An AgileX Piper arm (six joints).
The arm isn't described. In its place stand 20 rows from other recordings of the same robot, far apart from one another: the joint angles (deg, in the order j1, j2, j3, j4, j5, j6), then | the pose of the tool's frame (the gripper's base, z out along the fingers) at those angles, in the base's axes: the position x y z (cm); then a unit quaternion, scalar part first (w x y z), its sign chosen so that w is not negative.
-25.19, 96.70, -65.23, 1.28, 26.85, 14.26 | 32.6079, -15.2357, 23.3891, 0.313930, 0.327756, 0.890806, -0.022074
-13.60, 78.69, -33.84, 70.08, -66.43, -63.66 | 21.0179, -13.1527, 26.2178, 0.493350, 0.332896, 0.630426, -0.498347
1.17, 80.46, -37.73, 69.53, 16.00, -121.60 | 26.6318, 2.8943, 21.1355, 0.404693, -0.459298, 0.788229, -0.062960
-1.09, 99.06, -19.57, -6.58, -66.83, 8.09 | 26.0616, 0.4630, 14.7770, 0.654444, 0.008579, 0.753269, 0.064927
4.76, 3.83, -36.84, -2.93, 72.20, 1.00 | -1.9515, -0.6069, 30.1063, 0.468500, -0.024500, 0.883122, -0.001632
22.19, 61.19, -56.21, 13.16, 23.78, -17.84 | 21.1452, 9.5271, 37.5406, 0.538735, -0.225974, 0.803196, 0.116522
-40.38, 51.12, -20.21, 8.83, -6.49, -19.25 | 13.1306, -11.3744, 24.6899, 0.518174, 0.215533, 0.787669, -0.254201
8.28, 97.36, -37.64, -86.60, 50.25, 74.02 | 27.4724, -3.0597, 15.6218, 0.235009, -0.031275, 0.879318, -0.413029
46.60, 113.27, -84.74, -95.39, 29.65, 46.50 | 34.8562, 30.3364, 25.9507, 0.545541, -0.494869, 0.638205, -0.224019
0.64, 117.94, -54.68, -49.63, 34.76, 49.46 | 32.8194, -3.5865, 7.1439, 0.075733, 0.055362, 0.971295, -0.218598
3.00, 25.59, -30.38, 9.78, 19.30, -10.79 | 9.4620, 1.0075, 32.9481, 0.647187, -0.048406, 0.760218, 0.029587
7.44, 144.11, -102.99, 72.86, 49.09, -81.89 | 49.0370, 13.0312, 7.5698, 0.307832, -0.302077, 0.831706, 0.349649
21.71, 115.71, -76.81, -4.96, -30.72, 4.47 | 43.3731, 17.7016, 23.3872, 0.670861, -0.150520, 0.711270, 0.146233
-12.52, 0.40, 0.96, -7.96, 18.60, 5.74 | 5.2452, -1.5765, 17.8213, 0.603074, 0.087348, 0.787362, -0.093447
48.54, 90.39, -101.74, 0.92, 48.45, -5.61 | 23.2270, 26.4555, 44.8446, 0.447566, -0.396716, 0.779934, 0.184404
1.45, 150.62, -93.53, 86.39, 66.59, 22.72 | 45.2235, 9.4818, 1.1800, 0.289890, -0.542222, -0.616836, -0.491399
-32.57, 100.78, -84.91, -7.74, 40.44, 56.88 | 33.1240, -22.1026, 29.6978, 0.335342, 0.638334, 0.692761, 0.012568
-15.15, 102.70, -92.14, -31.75, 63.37, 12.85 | 36.0767, -14.2027, 31.4771, 0.170523, 0.155185, 0.935910, -0.266291
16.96, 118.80, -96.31, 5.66, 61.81, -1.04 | 41.1533, 13.3774, 20.8413, 0.085897, -0.136634, 0.985187, 0.057954
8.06, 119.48, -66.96, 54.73, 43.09, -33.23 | 36.5700, 10.3048, 10.6483, 0.063386, 0.002574, 0.949997, 0.305746
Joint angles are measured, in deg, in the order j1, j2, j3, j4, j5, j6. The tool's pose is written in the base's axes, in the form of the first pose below.
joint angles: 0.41, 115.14, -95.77, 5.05, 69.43, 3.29
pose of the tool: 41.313, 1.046, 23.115, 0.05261, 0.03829, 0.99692, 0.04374
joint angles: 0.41, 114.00, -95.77, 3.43, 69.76, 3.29
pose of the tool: 41.035, 0.804, 23.911, 0.06012, 0.03369, 0.99715, 0.03062
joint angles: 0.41, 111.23, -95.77, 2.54, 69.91, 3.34
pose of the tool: 40.402, 0.668, 25.870, 0.08314, 0.03131, 0.99575, 0.02411
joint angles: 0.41, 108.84, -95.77, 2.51, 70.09, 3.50
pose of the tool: 39.774, 0.659, 27.537, 0.10230, 0.03211, 0.99393, 0.02476
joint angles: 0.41, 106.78, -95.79, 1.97, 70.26, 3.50
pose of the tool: 39.177, 0.575, 28.957, 0.11901, 0.03059, 0.99220, 0.02083
